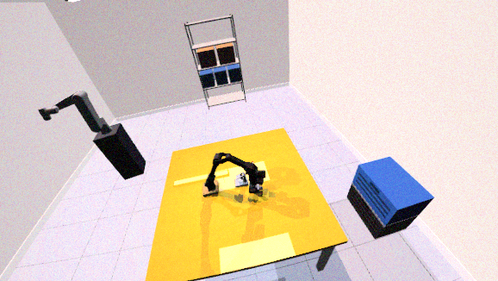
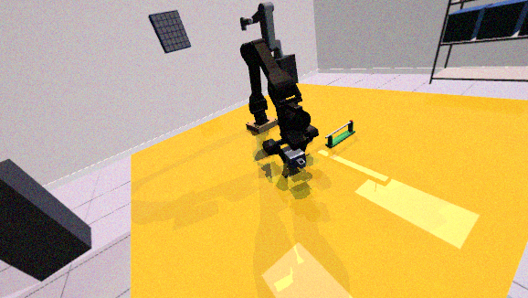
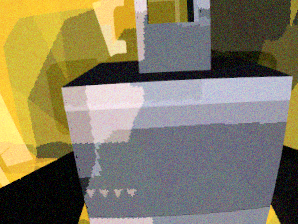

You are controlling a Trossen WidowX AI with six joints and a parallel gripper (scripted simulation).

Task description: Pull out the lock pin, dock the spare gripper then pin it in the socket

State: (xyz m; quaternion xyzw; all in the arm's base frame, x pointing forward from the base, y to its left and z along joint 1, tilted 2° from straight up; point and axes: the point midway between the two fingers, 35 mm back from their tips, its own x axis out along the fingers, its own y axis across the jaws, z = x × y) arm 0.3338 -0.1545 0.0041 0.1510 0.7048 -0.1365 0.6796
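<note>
My gripper tip is 10 mm to the left of the spare gripper, 10 mm below it and 10 mm short of it. The rest, counted from my gripper tip: green cradle 200 mm to the left, 70 mm ahead, 10 mm above; then mount 120 mm to the left, 70 mm behind, 40 mm above.
</note>
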